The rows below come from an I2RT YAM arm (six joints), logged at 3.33 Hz.
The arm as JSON. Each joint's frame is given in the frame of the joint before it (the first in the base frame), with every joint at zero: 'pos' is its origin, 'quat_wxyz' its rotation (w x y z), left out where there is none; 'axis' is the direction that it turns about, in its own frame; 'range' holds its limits. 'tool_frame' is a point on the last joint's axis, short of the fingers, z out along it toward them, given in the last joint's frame.
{
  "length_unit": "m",
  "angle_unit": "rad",
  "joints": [
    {
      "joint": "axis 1",
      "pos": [
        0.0,
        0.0,
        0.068
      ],
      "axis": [
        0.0,
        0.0,
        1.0
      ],
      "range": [
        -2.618,
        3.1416
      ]
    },
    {
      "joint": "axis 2",
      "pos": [
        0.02,
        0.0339,
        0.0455
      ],
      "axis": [
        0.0,
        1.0,
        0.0
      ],
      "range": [
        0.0,
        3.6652
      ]
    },
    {
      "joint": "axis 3",
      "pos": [
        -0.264,
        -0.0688,
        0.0
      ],
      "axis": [
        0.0,
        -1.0,
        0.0
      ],
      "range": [
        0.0,
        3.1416
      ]
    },
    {
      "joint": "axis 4",
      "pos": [
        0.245,
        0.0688,
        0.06
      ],
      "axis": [
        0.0,
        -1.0,
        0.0
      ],
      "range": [
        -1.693,
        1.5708
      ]
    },
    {
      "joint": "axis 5",
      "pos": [
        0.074,
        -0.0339,
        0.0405
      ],
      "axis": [
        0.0,
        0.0,
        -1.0
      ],
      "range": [
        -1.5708,
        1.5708
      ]
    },
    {
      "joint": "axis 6",
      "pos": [
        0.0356,
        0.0,
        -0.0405
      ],
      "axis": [
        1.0,
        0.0,
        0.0
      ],
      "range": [
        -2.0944,
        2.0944
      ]
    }
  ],
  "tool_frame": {
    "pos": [
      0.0,
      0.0,
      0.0
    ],
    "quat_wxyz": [
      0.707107,
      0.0,
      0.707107,
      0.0
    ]
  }
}
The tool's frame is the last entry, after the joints.
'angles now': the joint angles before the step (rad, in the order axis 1, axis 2, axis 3, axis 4, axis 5, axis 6). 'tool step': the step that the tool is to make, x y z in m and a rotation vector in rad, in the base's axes. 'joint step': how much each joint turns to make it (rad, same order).
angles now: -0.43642, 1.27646, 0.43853, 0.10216, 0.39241, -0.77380
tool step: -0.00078, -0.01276, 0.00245, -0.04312, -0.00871, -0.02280
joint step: -0.05002, 0.01669, 0.00478, 0.05721, 0.00214, -0.04772
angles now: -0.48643, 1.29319, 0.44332, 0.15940, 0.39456, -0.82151
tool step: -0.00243, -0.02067, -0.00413, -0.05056, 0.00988, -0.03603
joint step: -0.07963, 0.05869, 0.00150, 0.10105, -0.00402, -0.07059
